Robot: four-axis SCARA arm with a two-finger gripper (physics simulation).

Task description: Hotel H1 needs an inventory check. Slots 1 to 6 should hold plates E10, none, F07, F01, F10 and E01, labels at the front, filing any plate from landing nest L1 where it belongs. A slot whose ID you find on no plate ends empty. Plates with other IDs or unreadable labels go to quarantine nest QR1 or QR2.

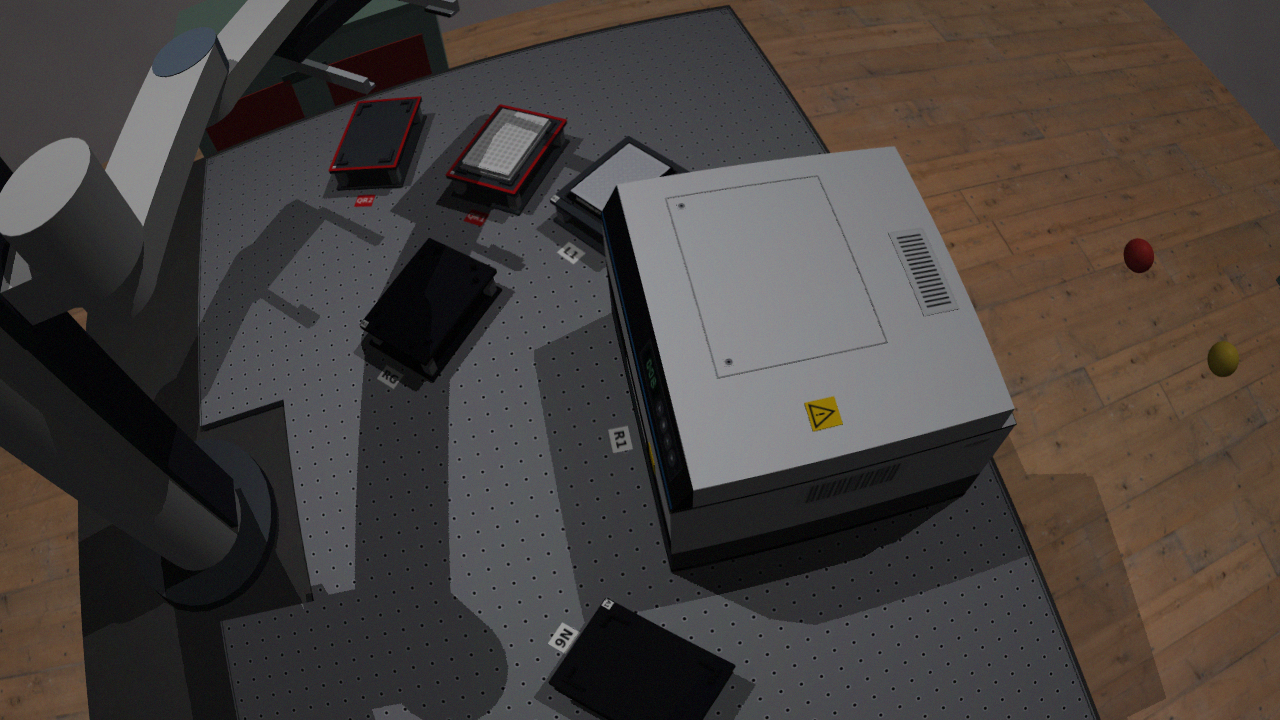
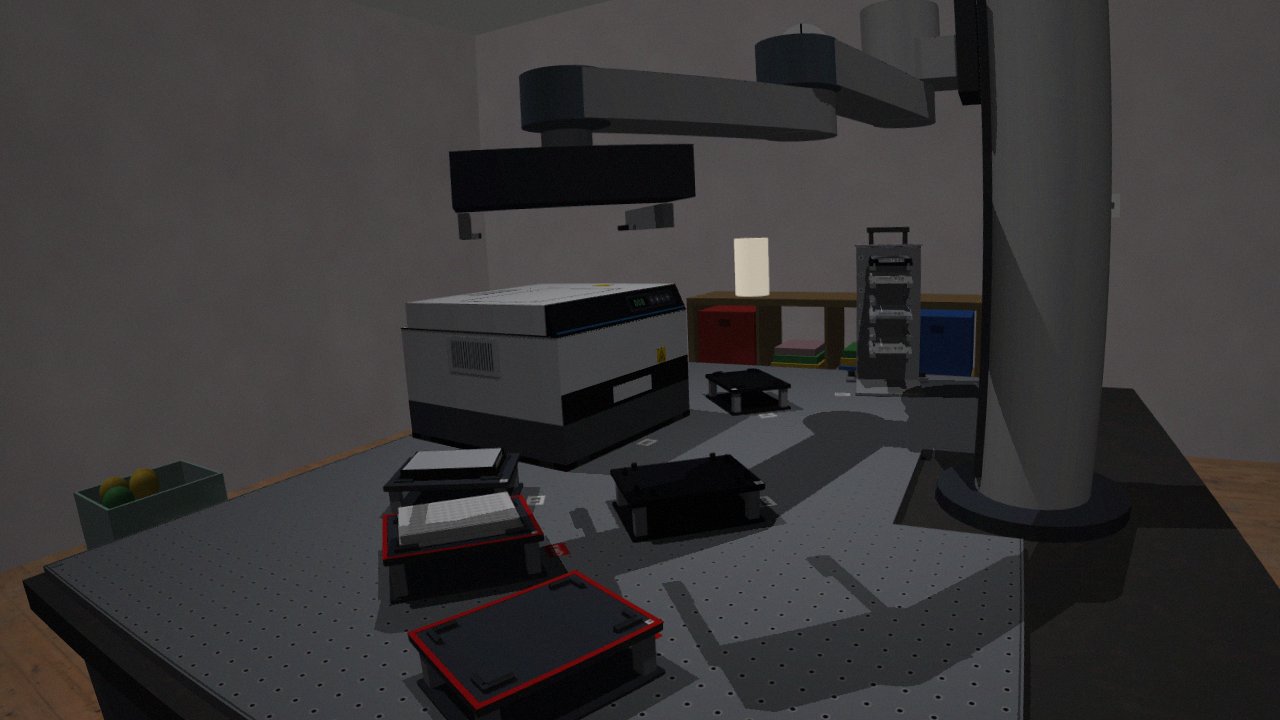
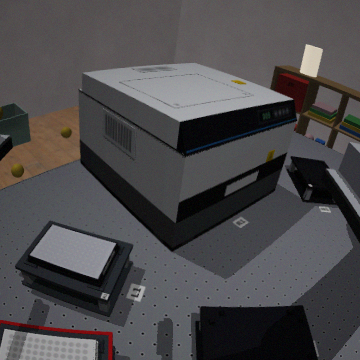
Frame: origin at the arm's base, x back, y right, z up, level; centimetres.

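Seen in the pictures: gripper, fingertip midpoint: [image 1: 413, 44] [image 2: 549, 224] [image 3: 169, 137]; arm's base, link origin: [image 1: 204, 524] [image 2: 1030, 502].
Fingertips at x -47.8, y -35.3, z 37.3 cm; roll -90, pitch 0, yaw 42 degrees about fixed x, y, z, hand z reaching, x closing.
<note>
Offsets run from my fingertips to a thing's top centre. "pt": to the spot under its first point.
My gripper [image 1: 409, 46] [image 2: 559, 223] is open and empty, high above the table, its fingers wide apart. A white-topped plate {dx -22.7, dy +5.6, dz -29.6 cm} [image 1: 617, 176] [image 2: 454, 462] [image 3: 75, 250] lies in landing nest L1 {pt dx -14.9, dy +8.0, dz -31.0 cm} [image 2: 510, 471] [image 3: 123, 252]. A light plate with round wells {dx -9.0, dy -8.2, dz -29.6 cm} [image 1: 508, 147] [image 2: 460, 516] [image 3: 50, 349] lies in the red-rimmed nest beside it, whose tag looks like QR1. The other red-rimmed nest, QR2 {dx +11.0, dy -21.0, dz -30.4 cm} [image 1: 380, 134] [image 2: 537, 635], holds no plate. Hotel H1 [image 2: 863, 313] stands at the far end; several slot levels show, but their contents are too small to tell. No plate ID is legible.
A large white instrument {dx -33.2, dy +42.1, dz -10.9 cm} [image 1: 778, 277] [image 2: 483, 376] [image 3: 130, 130] stands beside L1, with tag R1 at its front. A black nest tagged RG {dx +6.9, dy +14.9, dz -30.0 cm} [image 1: 429, 295] [image 2: 689, 477] [image 3: 255, 330] stands nearer the arm column [image 2: 1042, 268]. Black nest N6 {dx -5.4, dy +70.2, dz -30.4 cm} [image 1: 644, 667] [image 2: 750, 381] [image 3: 312, 172] stands beyond the instrument.
</note>
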